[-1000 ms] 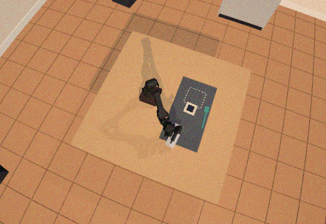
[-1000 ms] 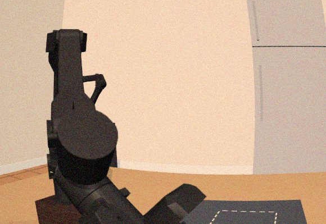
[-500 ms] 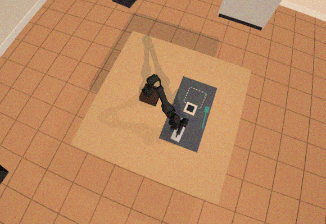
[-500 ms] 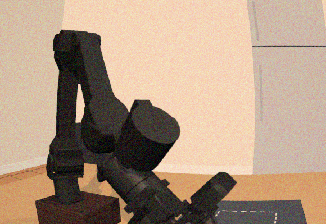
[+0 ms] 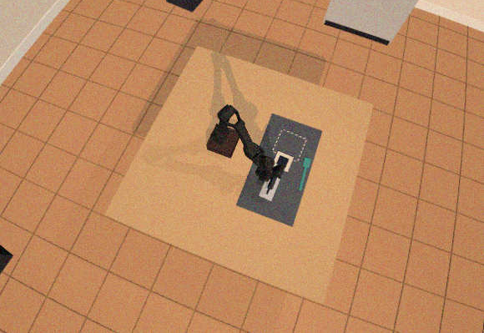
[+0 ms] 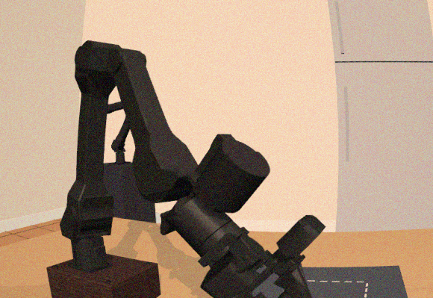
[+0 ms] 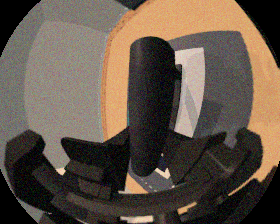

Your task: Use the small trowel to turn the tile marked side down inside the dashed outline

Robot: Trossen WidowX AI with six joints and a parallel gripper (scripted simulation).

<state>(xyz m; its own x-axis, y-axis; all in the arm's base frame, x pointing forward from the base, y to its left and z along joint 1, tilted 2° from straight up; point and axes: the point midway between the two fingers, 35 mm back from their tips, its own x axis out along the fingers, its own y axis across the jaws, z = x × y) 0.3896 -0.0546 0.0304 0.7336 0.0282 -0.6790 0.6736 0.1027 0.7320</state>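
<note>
The dark grey mat is 110 mm to the left of my gripper tip, 110 mm below it and 20 mm behind it. Round my gripper tip: tile (140 mm to the left, 80 mm below, 30 mm behind); then teal long-handled tool (150 mm to the left, 120 mm ahead, 80 mm below).
</note>
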